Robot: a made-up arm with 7 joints.
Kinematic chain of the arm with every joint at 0, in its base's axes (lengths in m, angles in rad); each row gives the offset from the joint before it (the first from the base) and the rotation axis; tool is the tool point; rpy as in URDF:
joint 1: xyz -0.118 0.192 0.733 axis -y
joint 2: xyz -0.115 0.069 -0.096 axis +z
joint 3: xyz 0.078 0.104 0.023 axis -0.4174 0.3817 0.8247
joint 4: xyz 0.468 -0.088 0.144 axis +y
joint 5: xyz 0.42 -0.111 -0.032 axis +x
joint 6: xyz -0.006 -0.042 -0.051 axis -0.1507 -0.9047 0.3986
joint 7: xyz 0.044 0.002 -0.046 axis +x
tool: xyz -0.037 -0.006 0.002 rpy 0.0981 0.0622 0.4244
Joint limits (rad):
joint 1: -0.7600..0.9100
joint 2: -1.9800..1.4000
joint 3: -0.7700..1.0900
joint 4: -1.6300..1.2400
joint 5: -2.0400..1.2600
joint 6: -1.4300..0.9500
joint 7: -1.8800..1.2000
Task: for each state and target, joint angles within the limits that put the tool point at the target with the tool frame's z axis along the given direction. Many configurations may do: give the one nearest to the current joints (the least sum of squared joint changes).
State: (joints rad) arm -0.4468 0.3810 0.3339 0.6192 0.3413 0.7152 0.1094
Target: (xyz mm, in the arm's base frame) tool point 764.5 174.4 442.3 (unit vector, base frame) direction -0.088 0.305 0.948
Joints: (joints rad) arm -0.0869 -0.2915 0.4849 0.0329 -0.1165 0.5171 -0.0814
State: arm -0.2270 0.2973 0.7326 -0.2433 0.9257 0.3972 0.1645
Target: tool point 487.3 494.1 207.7 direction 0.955 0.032 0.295
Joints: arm -0.1788 -0.0065 0.6021 0.4775 0.5850 -0.2313 -0.1589
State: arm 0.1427 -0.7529 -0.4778 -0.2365 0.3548 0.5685 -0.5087
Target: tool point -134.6 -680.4 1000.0 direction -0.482 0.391 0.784
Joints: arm -0.3434 -1.3252 -0.1674 -0.6234 0.6077 0.0756 0.0191
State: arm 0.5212 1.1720 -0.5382 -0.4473 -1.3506 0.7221 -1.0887
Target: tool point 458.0 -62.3 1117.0 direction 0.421 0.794 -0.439
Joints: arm 0.0334 0.6615 -0.7700 -0.8079 -1.3844 0.5753 -1.0683
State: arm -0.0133 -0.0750 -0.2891 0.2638 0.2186 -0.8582 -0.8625
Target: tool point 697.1 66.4 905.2 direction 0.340 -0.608 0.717
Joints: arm 0.2149 -0.1890 0.0715 -0.1735 0.6962 -0.6624 -0.1649
